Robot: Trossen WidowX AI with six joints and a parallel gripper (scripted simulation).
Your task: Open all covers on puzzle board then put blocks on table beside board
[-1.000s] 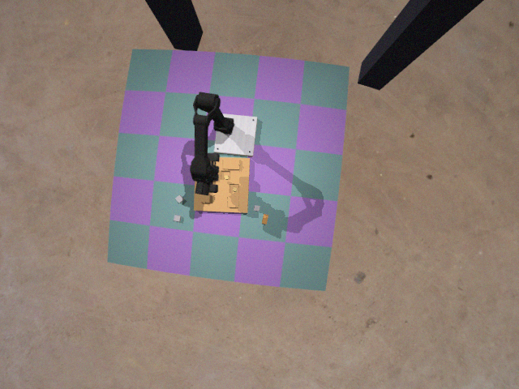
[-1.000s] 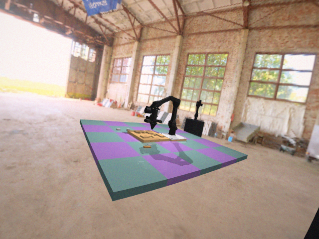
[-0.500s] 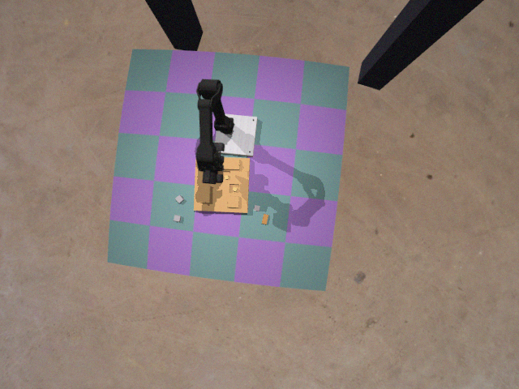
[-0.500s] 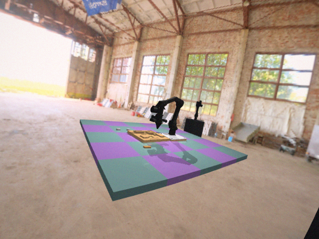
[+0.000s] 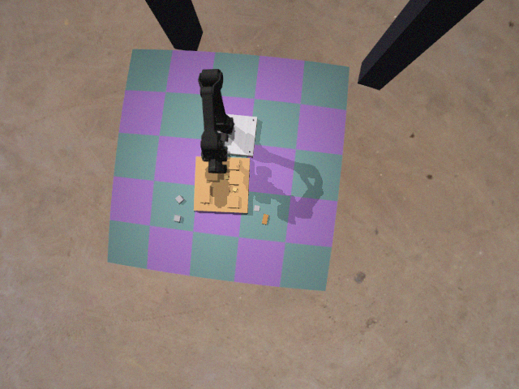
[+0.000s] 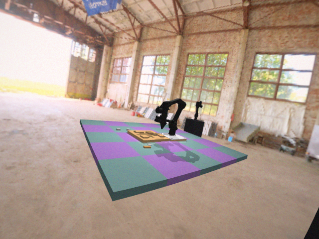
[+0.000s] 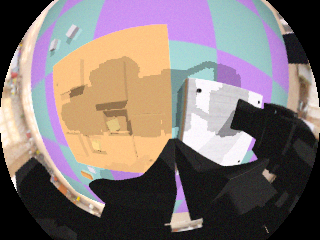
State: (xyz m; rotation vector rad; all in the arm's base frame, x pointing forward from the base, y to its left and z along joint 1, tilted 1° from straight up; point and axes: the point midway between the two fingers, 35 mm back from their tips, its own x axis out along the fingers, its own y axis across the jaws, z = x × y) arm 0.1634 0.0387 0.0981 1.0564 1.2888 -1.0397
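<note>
Right now my gripper tip is 13 cm short of the orange puzzle board, 1 cm to the right of it and 6 cm above it. Also, from my gripper tip: orange block 27 cm ahead, 29 cm to the left, 8 cm below.
</note>
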